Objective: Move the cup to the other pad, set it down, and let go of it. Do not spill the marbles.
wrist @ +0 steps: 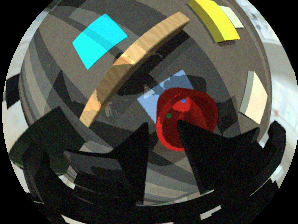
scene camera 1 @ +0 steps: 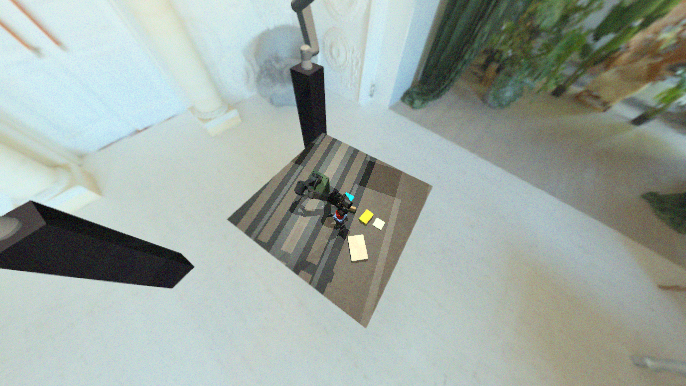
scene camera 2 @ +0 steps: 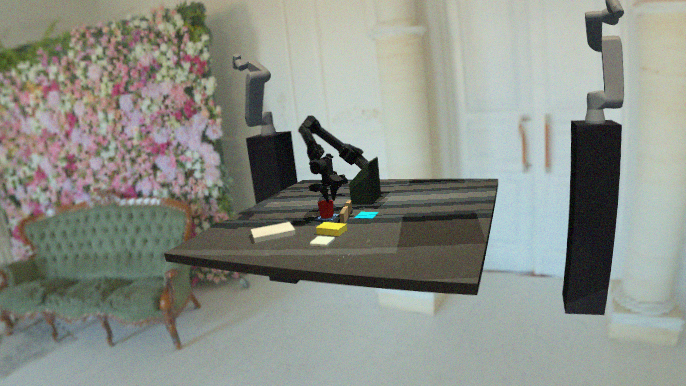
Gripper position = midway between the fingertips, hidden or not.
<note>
I see my gripper [wrist: 163, 125], a red cup [wrist: 200, 109], a cream slab [wrist: 253, 103] and a wooden bar [wrist: 140, 50].
</note>
